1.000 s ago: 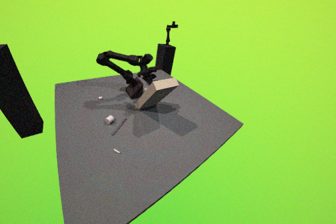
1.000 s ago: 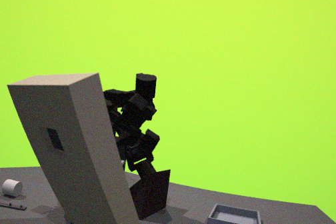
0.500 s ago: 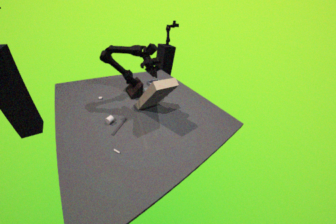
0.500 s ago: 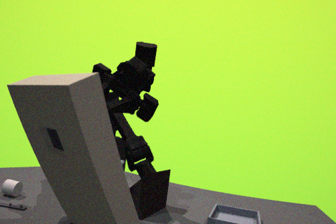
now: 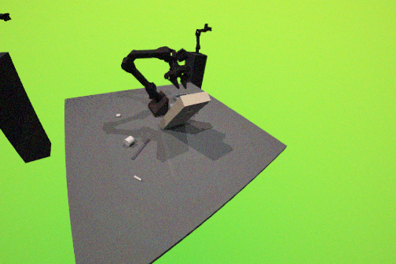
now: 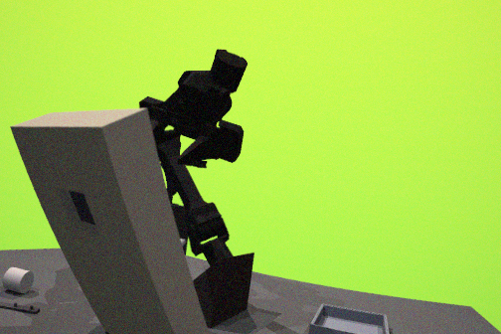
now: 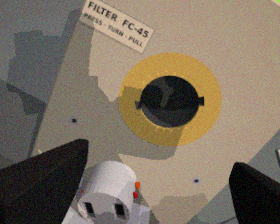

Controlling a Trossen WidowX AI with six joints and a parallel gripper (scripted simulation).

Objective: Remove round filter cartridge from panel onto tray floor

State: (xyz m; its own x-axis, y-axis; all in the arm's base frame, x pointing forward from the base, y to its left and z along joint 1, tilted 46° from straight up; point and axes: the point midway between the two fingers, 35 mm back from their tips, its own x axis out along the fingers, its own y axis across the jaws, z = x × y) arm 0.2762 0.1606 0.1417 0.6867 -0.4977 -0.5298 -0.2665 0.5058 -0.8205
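Now: the white round filter cartridge 120 mm below my gripper tip and 10 mm behind it. From my gripper tip the other things lie so: beige service panel 140 mm below, 30 mm ahead, 10 mm to the right; then grey tray 350 mm behind, 300 mm below, 270 mm to the left; then white peg 370 mm to the right, 300 mm below, 250 mm ahead.
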